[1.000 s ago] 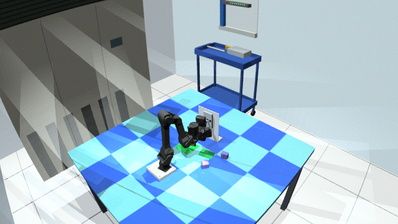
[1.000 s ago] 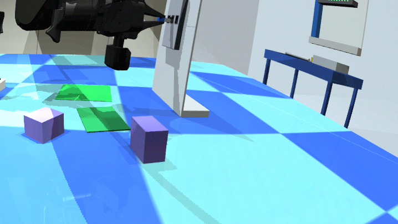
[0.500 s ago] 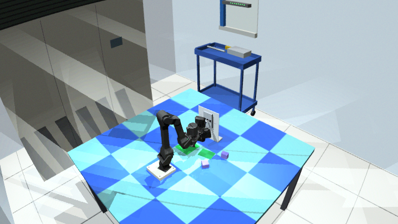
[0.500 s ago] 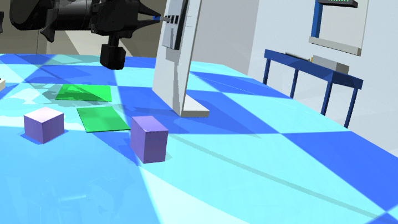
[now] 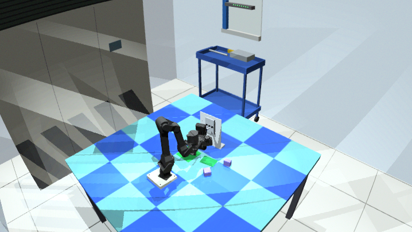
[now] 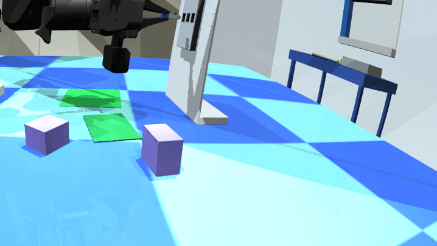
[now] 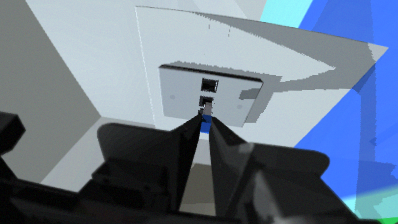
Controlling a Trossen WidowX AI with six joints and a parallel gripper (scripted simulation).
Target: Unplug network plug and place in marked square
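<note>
Right now the bright green square is 160 mm below my gripper tip, 110 mm behind it and 70 mm to the left of it. From my gripper tip the other things lie so: white upright panel (60 mm below, 60 mm ahead); blue network plug (10 mm ahead).
</note>
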